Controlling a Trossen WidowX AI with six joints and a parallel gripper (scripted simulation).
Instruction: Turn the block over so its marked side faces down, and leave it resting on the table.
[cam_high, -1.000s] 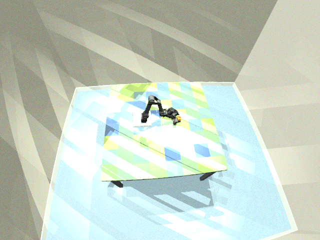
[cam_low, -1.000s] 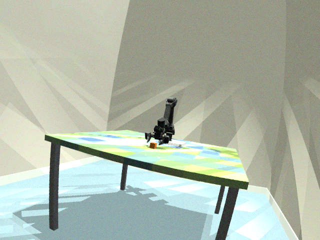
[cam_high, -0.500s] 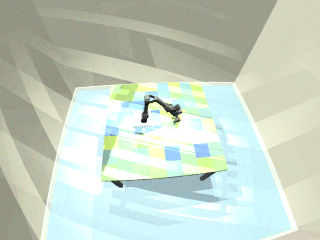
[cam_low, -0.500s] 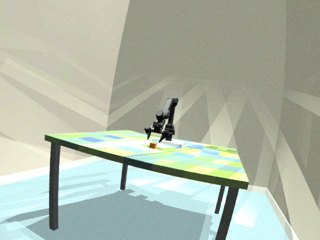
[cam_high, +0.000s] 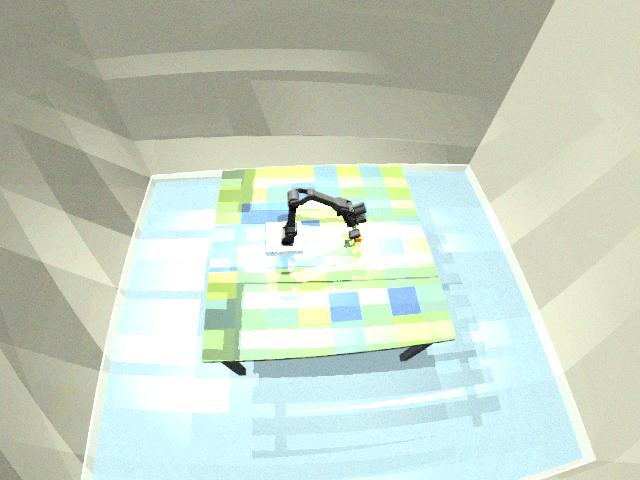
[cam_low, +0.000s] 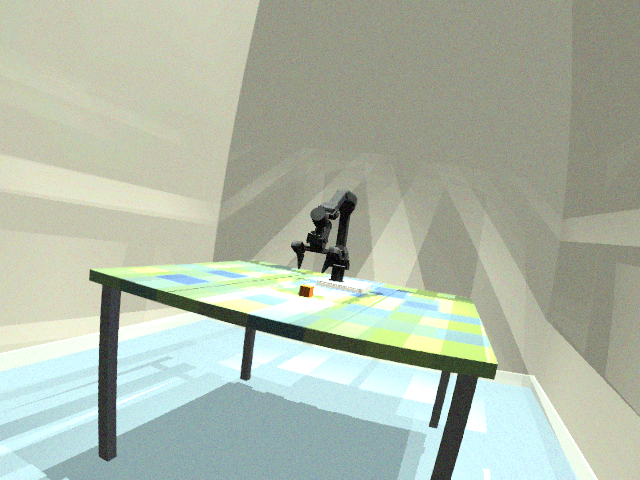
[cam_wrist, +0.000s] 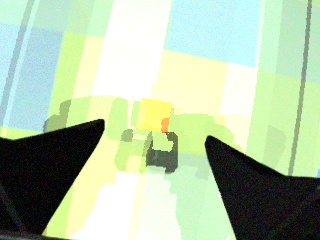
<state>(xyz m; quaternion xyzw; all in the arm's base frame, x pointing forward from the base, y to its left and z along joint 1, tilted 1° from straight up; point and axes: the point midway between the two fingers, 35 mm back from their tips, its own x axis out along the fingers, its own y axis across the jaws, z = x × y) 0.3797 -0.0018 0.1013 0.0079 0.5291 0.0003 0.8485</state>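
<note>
My gripper tip is now 10 mm short of the block and 70 mm above it.
</note>
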